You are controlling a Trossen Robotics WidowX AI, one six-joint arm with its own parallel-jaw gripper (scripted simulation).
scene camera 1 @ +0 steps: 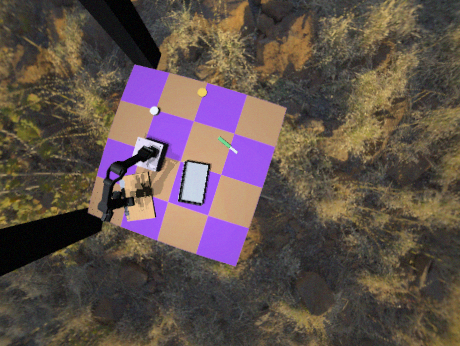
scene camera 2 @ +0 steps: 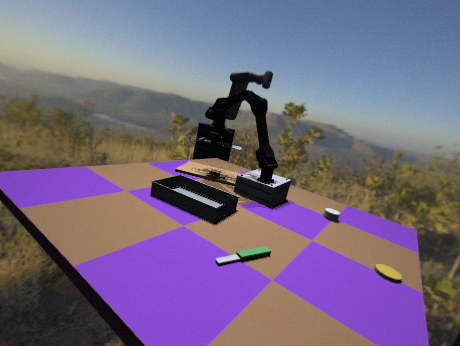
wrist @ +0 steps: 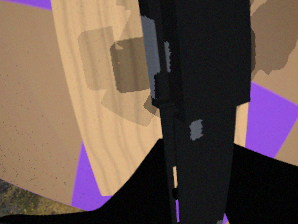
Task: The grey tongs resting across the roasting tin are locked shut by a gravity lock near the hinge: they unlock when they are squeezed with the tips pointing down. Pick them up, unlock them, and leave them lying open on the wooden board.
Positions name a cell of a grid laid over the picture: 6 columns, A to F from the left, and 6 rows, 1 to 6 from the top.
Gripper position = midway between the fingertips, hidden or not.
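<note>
Scene camera 1: wooden board (scene camera 1: B4), roasting tin (scene camera 1: C4). Scene camera 2: roasting tin (scene camera 2: C4), wooden board (scene camera 2: C3). Wrist view: my gripper (wrist: D4), wooden board (wrist: C2).
</note>
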